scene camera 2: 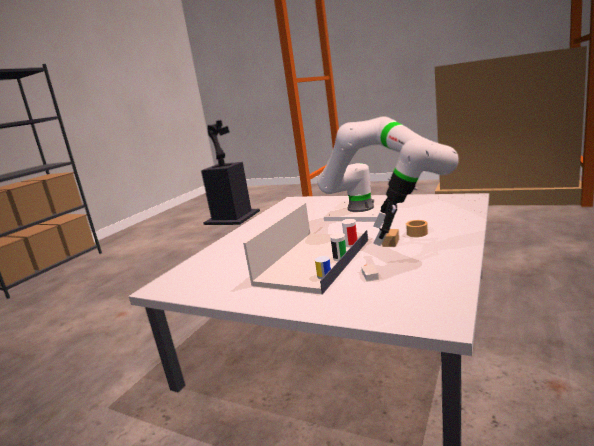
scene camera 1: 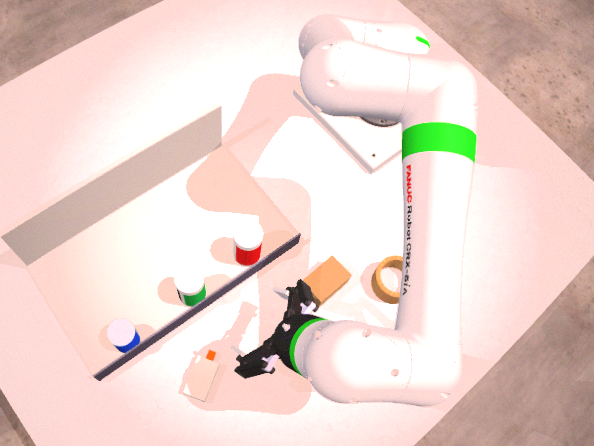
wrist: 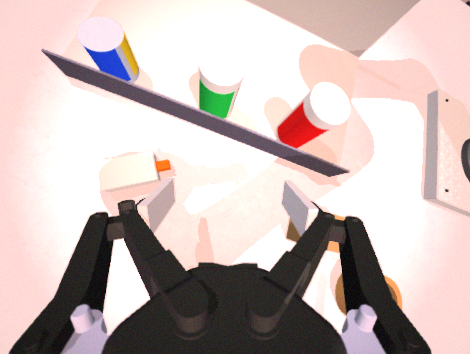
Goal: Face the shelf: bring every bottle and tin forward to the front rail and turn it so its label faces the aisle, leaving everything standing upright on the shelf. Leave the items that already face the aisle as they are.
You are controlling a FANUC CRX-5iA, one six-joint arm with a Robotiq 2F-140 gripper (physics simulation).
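Frame: origin at the arm's base, x ahead, y left, z up, level; metres.
Seen in the pictures: gripper, fingertip midpoint: (scene camera 2: 376, 235) (scene camera 1: 258, 321) (wrist: 229, 191); arm's base, origin of the base link: (scene camera 2: 360, 208).
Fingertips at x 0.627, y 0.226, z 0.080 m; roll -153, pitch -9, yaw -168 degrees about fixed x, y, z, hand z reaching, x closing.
Offsets run from my fingertips to a thing's middle. "*": to the spot under its first point.
A red and white container {* 0.081 m back, 0.117 m right, 0.004 m down} (scene camera 1: 248, 253) (scene camera 2: 352, 234) (wrist: 302, 125), a green one {0.046 m ahead, 0.148 m right, 0.033 m down} (scene camera 1: 194, 295) (scene camera 2: 342, 248) (wrist: 216, 102) and a shorter blue one {0.209 m ahead, 0.160 m right, 0.048 m down} (scene camera 1: 129, 343) (scene camera 2: 327, 265) (wrist: 110, 64) stand upright on the shelf, close behind its dark front rail {0.047 m ahead, 0.115 m right, 0.085 m down} (scene camera 1: 200, 307) (scene camera 2: 345, 262) (wrist: 190, 114). Red, green and blue sides face the rail. In the second scene view the green one shows a black panel and the blue one a yellow panel towards the back. My gripper (scene camera 1: 260, 322) (scene camera 2: 381, 231) (wrist: 229, 191) is open and empty, above the table on the aisle side of the rail.
A flat white block {0.137 m ahead, 0.007 m right, 0.092 m down} (scene camera 1: 202, 382) (scene camera 2: 371, 273) (wrist: 130, 171) with an orange end lies before the rail. An orange-brown block {0.182 m back, 0.018 m left, 0.081 m down} (scene camera 1: 327, 280) (scene camera 2: 390, 238) and a ring {0.300 m back, 0.118 m left, 0.081 m down} (scene camera 1: 378, 283) (scene camera 2: 417, 231) (wrist: 395, 292) lie near the gripper. The shelf's back wall (scene camera 1: 120, 185) (scene camera 2: 280, 245) stands upright.
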